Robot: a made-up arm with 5 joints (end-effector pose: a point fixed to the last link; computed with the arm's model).
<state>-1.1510 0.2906 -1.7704 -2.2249 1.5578</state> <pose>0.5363 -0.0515 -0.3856 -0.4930 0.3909 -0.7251 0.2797</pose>
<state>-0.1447 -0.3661 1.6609 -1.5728 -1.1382</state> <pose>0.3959 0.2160 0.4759 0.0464 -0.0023 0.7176 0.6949</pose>
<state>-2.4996 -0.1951 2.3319 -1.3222 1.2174</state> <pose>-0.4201 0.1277 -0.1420 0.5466 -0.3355 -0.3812 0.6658</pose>
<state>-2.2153 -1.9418 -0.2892 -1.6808 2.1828</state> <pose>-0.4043 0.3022 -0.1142 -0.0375 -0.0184 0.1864 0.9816</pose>
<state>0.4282 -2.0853 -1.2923 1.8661 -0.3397</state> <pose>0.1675 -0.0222 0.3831 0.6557 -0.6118 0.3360 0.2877</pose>
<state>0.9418 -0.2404 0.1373 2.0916 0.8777</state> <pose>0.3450 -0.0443 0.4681 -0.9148 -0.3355 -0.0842 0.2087</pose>
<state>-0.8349 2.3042 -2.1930 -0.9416 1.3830</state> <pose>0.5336 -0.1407 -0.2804 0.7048 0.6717 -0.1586 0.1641</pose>
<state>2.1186 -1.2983 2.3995 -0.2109 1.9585</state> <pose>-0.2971 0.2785 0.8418 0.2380 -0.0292 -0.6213 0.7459</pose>
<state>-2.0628 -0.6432 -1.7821 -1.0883 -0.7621</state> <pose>-0.3372 0.0579 -0.3794 0.2482 -0.6849 0.5554 0.4010</pose>
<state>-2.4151 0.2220 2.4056 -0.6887 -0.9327</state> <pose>-0.0236 0.2052 -0.2832 0.2624 0.4148 0.0523 0.8697</pose>
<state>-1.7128 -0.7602 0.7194 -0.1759 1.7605</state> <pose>-0.2277 0.1749 -0.3328 0.2011 -0.3354 0.2397 0.8886</pose>
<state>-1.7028 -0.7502 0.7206 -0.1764 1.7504</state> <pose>-0.2206 0.1781 -0.3340 0.1967 -0.3367 0.2372 0.8898</pose>
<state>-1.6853 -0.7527 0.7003 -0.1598 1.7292</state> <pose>-0.2103 0.1762 -0.3332 0.1871 -0.3276 0.2513 0.8914</pose>
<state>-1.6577 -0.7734 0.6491 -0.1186 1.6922</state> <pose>-0.1957 0.1672 -0.3291 0.1685 -0.3031 0.2888 0.8924</pose>
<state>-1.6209 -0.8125 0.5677 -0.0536 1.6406</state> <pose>-0.1765 0.1522 -0.3212 0.1386 -0.2630 0.3479 0.8892</pose>
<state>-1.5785 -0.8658 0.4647 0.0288 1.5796</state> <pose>-0.1538 0.1341 -0.3096 0.0970 -0.2109 0.4201 0.8773</pose>
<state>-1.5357 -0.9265 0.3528 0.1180 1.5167</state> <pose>-0.1299 0.1162 -0.2955 0.0471 -0.1532 0.4937 0.8547</pose>
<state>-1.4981 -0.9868 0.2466 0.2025 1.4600</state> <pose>-0.1082 0.1010 -0.2809 -0.0041 -0.0980 0.5579 0.8241</pose>
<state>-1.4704 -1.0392 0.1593 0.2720 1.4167</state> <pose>-0.0915 0.0893 -0.2679 -0.0476 -0.0525 0.6066 0.7919</pose>
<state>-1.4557 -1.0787 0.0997 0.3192 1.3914</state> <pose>-0.0817 0.0807 -0.2584 -0.0760 -0.0217 0.6384 0.7657</pose>
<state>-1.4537 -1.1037 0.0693 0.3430 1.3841</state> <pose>-0.0790 0.0746 -0.2528 -0.0874 -0.0061 0.6558 0.7498</pose>
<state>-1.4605 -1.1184 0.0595 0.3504 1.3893</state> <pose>-0.0811 0.0698 -0.2500 -0.0864 -0.0012 0.6643 0.7424</pose>
